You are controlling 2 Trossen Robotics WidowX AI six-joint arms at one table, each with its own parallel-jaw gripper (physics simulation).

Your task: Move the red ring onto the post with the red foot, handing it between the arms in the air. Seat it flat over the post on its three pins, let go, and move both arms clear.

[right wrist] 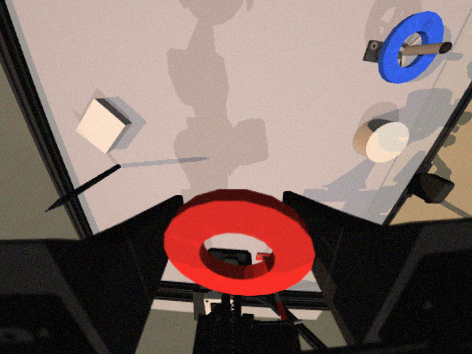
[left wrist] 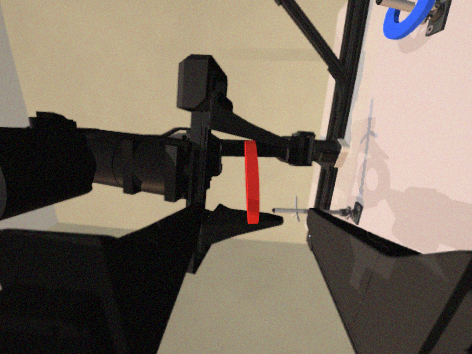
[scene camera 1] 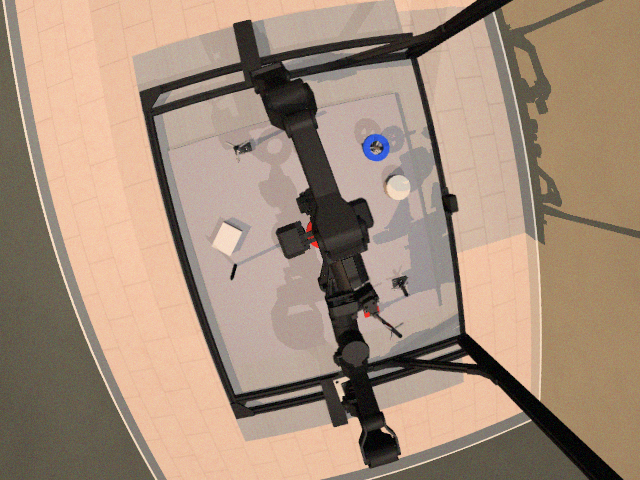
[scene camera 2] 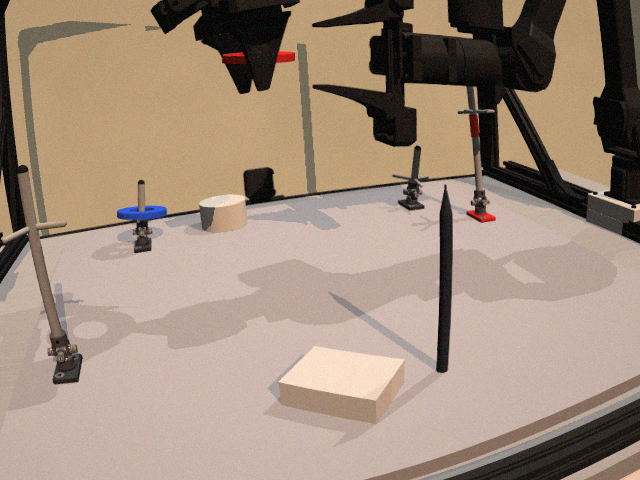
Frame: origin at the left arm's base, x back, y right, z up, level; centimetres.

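Where they show: left gripper, fingertip midpoint: (right wrist: pixel 229 302) (left wrist: pixel 254 212) (scene camera 2: pixel 313 55); right gripper, fingertip midpoint: (right wrist: pixel 233 199) (left wrist: pixel 289 185) (scene camera 2: pixel 253 91); left arm's base, origin of the base link: (scene camera 2: pixel 629 197); right arm's base, origin of the base link: (left wrist: pixel 334 151).
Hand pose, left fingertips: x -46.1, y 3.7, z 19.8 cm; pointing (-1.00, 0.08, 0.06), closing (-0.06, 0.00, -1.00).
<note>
Things, the pixels of their top centre, and the offset from my left fingertips. "*": a spot on its surface instead.
- red ring, middle of its top: (right wrist: pixel 236 265) (left wrist: pixel 242 181) (scene camera 2: pixel 257 50) (scene camera 1: pixel 323 232) dz +1.1, dx -5.5, dy +0.4 cm
- post with the red foot, surface spot: (scene camera 2: pixel 480 215) * dz -22.2, dx +24.6, dy +7.3 cm
- blue ring, middle of its top: (scene camera 2: pixel 140 205) (right wrist: pixel 416 48) (left wrist: pixel 401 5) (scene camera 1: pixel 377 147) dz -17.2, dx -17.9, dy +20.8 cm
- cream cylinder, middle of its top: (scene camera 2: pixel 221 200) (right wrist: pixel 387 143) (scene camera 1: pixel 398 187) dz -19.2, dx -6.2, dy +23.8 cm
- tall bare post, surface spot: (scene camera 2: pixel 41 268) * dz -13.0, dx -27.8, dy -11.8 cm
- short post, surface spot: (scene camera 2: pixel 415 165) * dz -16.7, dx +20.0, dy +17.0 cm
- cream block, middle of its top: (scene camera 2: pixel 342 371) (right wrist: pixel 99 128) (scene camera 1: pixel 226 239) dz -20.8, dx -7.4, dy -22.3 cm
- upright black spike, middle of its top: (scene camera 2: pixel 445 184) dz -8.8, dx +0.3, dy -22.8 cm
The red ring (scene camera 1: pixel 310 227) (scene camera 2: pixel 285 56) (left wrist: pixel 252 180) (right wrist: pixel 185 240) is level, high above the table. My right gripper (scene camera 2: pixel 253 88) (right wrist: pixel 233 199) is shut on it, one finger on each side, tips pointing down. My left gripper (scene camera 2: pixel 313 55) is open and empty, lying sideways with its fingertips toward the ring; a short gap separates them in scene camera 2. The upper arm hides most of both grippers in scene camera 1. The post with the red foot (scene camera 1: pixel 370 311) (scene camera 2: pixel 480 215) stands bare; its red foot also shows through the ring's hole in the right wrist view.
A blue ring (scene camera 1: pixel 367 147) (scene camera 2: pixel 124 212) (right wrist: pixel 390 65) sits on a post beside a cream cylinder (scene camera 1: pixel 398 187) (scene camera 2: pixel 224 214). A tall bare post (scene camera 1: pixel 242 148) (scene camera 2: pixel 41 268), a short post (scene camera 1: pixel 399 282) (scene camera 2: pixel 415 165), a cream block (scene camera 1: pixel 227 237) (scene camera 2: pixel 341 372) and an upright black spike (scene camera 2: pixel 444 289) also stand there.
</note>
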